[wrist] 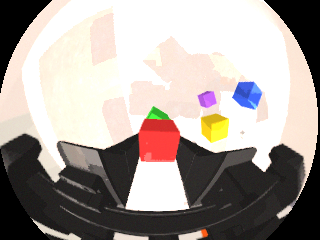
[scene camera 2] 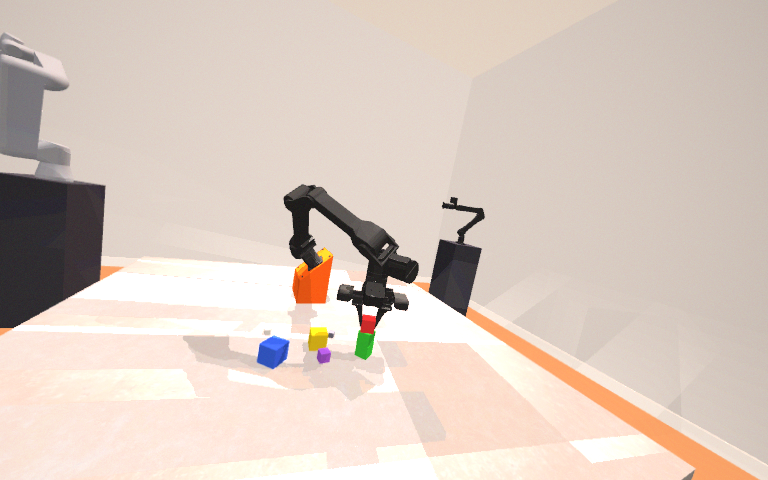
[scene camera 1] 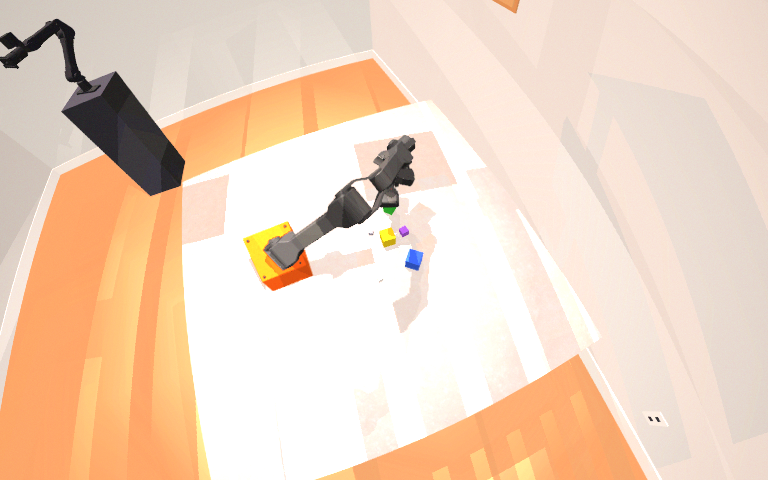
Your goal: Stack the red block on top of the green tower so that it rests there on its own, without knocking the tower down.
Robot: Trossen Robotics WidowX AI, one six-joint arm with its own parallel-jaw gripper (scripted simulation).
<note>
My gripper holds a red block. Further things: a blue cube.
My gripper also shows in the wrist view.
</note>
